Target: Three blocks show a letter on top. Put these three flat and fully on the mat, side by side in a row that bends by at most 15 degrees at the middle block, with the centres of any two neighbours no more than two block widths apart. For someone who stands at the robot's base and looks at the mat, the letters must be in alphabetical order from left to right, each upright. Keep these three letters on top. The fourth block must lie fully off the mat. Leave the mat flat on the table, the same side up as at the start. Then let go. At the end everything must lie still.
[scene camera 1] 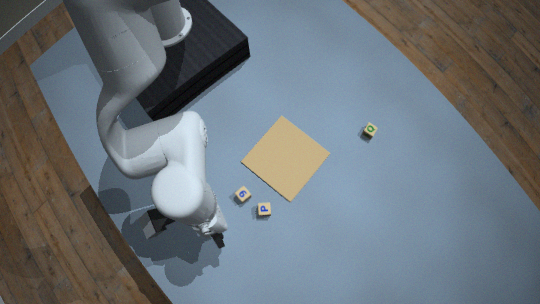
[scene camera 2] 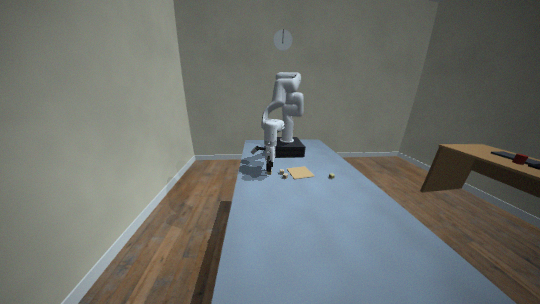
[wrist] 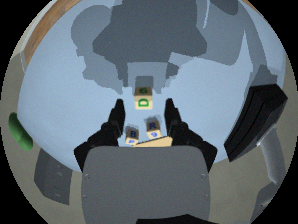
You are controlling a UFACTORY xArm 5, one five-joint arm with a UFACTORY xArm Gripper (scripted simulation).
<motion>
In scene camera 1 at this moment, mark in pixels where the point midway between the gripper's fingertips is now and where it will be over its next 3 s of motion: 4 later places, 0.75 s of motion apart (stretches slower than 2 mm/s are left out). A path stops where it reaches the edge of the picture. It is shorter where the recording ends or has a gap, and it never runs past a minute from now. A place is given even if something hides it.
My gripper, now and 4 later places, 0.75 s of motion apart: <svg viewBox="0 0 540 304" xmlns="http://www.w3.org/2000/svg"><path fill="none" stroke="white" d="M212 215L213 216L214 217L208 214L240 191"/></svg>
</motion>
